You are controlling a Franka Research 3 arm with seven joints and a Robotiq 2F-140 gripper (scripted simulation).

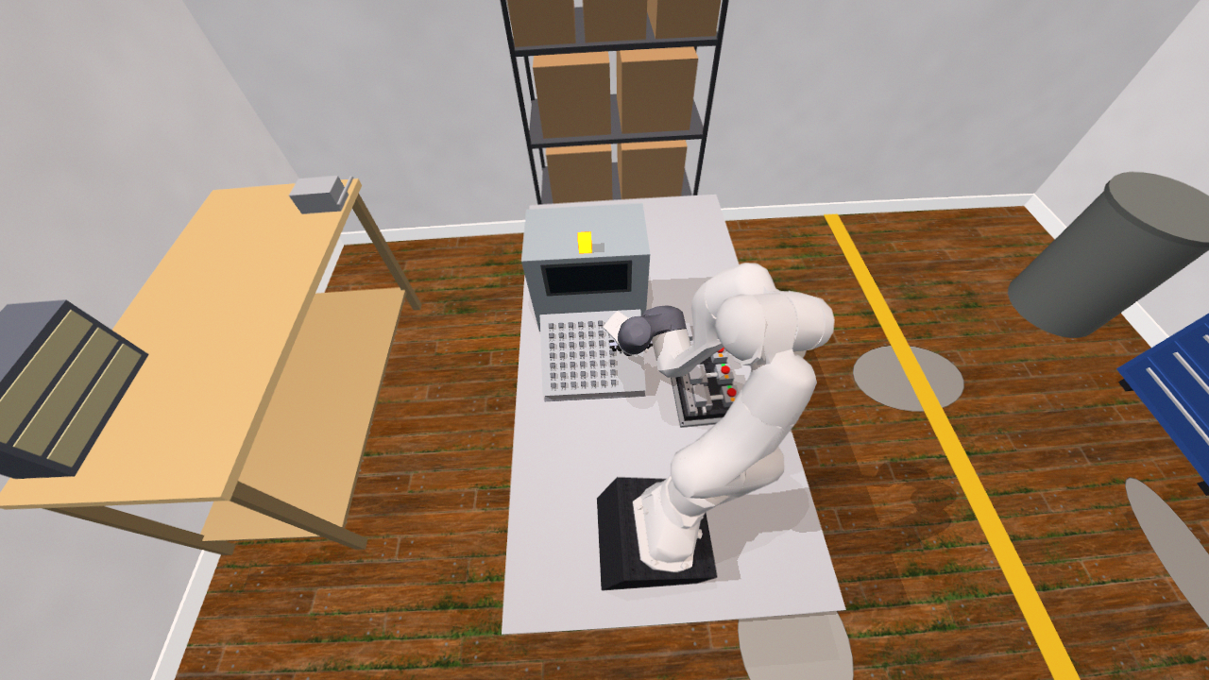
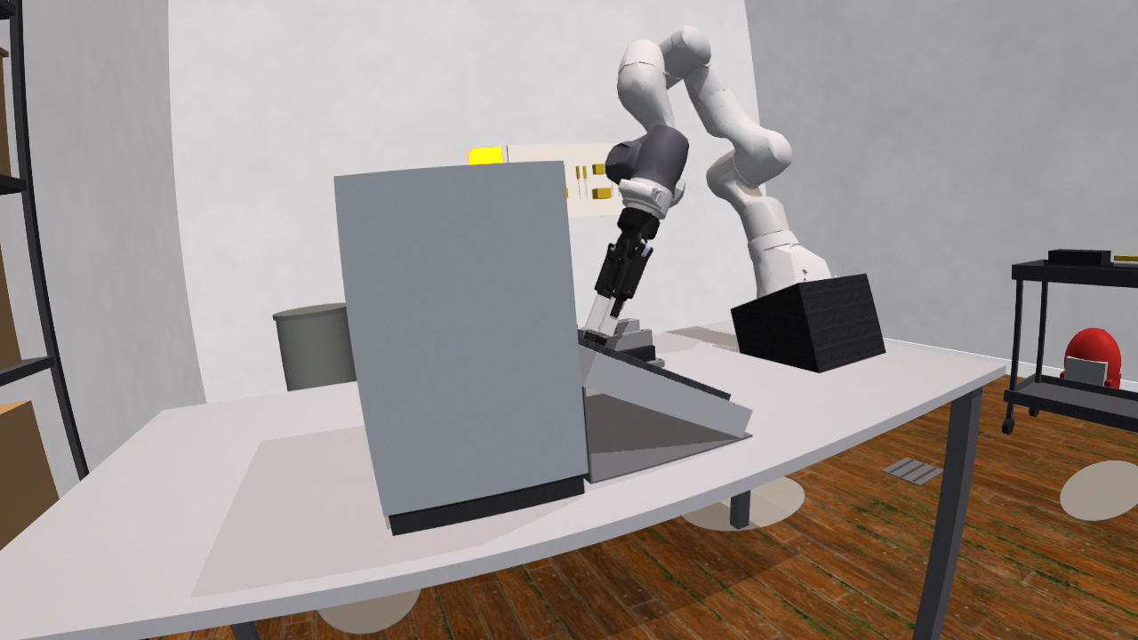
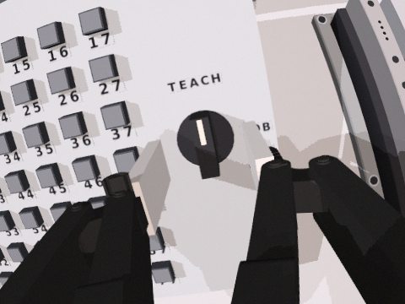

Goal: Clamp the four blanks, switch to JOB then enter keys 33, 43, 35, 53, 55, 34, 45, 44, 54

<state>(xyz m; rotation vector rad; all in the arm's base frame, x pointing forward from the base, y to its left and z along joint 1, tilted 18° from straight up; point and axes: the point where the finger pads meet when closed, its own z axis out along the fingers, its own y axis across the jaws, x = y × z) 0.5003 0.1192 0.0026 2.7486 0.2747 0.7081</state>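
My gripper is now 3 cm short of the selector knob and 4 cm above it. Also, from my hand: keypad: 4 cm ahead, 12 cm to the left, 9 cm below.
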